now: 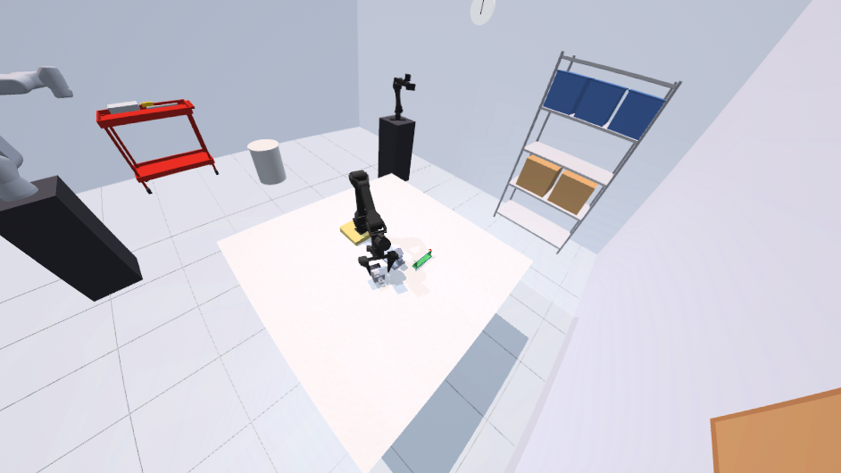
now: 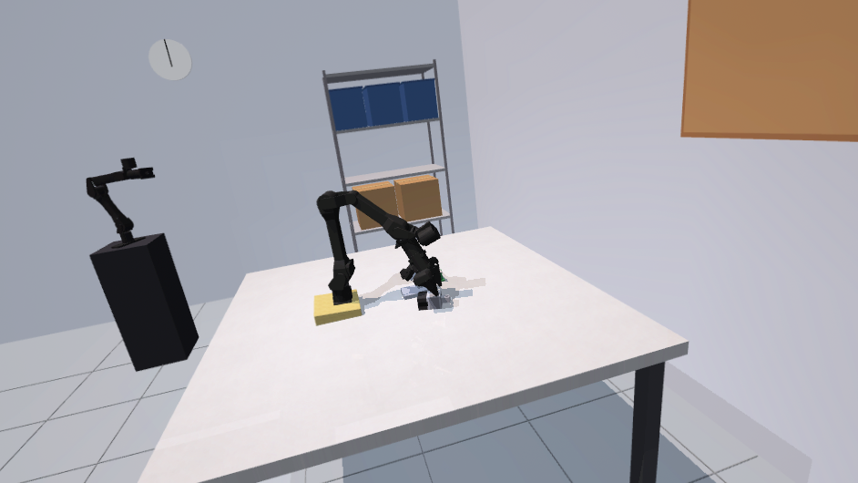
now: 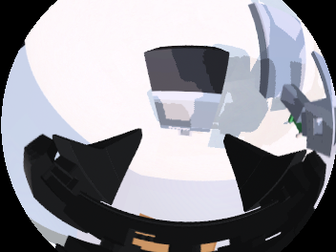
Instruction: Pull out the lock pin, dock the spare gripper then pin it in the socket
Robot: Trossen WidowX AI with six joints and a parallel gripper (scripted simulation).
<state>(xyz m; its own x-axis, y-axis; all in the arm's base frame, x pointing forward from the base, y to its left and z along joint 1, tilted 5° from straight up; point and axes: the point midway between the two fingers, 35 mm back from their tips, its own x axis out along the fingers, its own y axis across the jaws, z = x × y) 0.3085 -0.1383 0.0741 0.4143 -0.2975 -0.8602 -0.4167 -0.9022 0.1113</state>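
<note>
The spare gripper lies 2 cm behind my gripper tip, 1 cm to the left of it and 3 cm below it. The rest, counted from my gripper tip: green cradle (6 cm ahead, 26 cm to the left, 3 cm below); then grey mount (3 cm behind, 15 cm to the left).
</note>
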